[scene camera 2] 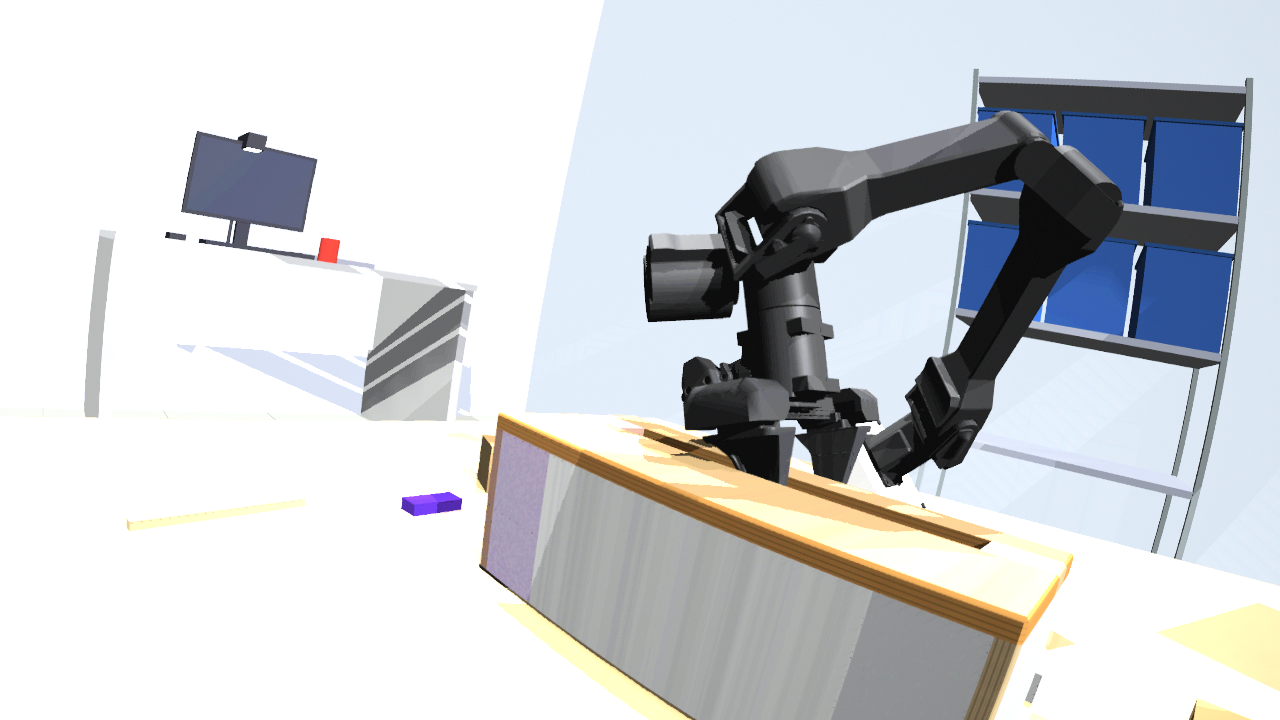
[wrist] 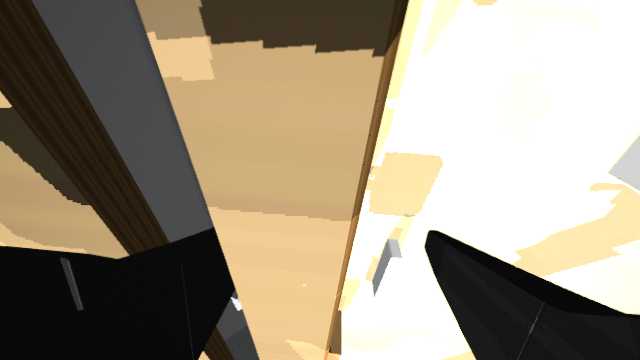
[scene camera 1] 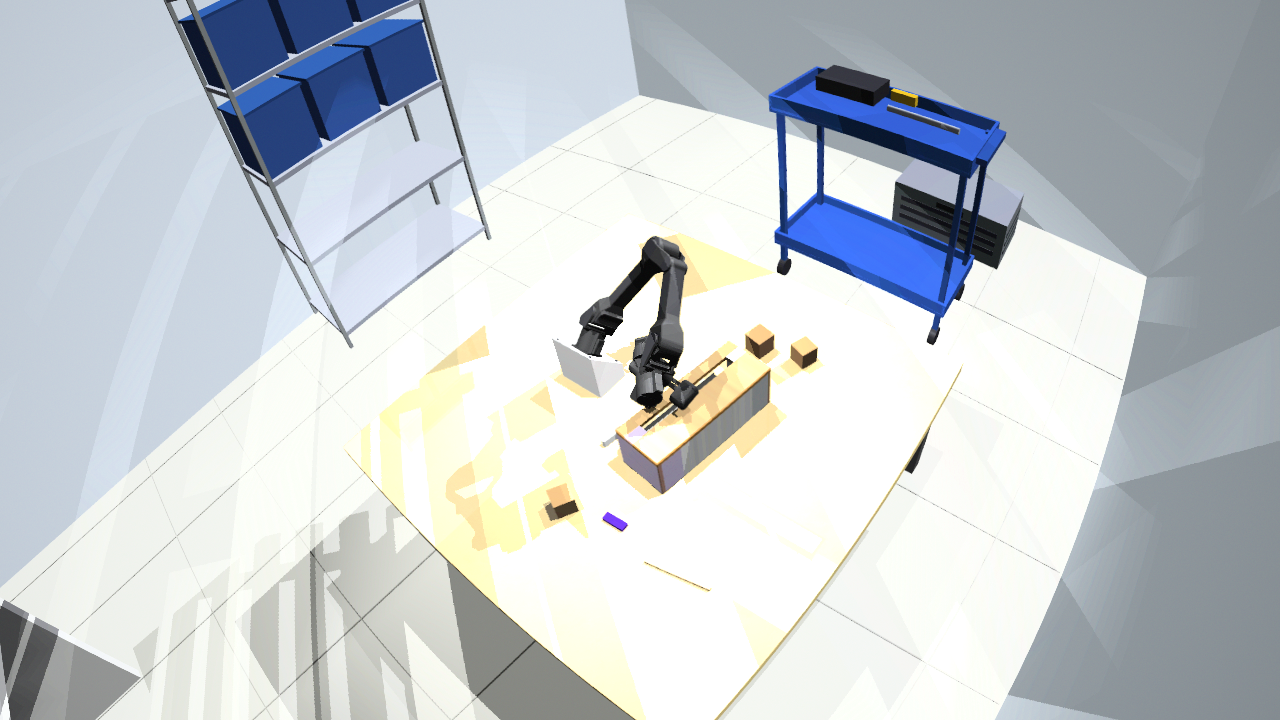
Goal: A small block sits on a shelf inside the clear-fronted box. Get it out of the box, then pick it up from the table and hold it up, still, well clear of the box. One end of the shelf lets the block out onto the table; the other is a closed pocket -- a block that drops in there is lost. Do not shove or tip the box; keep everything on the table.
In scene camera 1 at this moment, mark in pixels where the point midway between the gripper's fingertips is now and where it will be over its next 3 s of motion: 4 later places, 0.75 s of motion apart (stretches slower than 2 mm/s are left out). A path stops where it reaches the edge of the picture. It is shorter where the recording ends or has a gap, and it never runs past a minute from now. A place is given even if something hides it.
The gripper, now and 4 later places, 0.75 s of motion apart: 674, 394; 678, 391; 679, 390; 685, 386; 685, 386
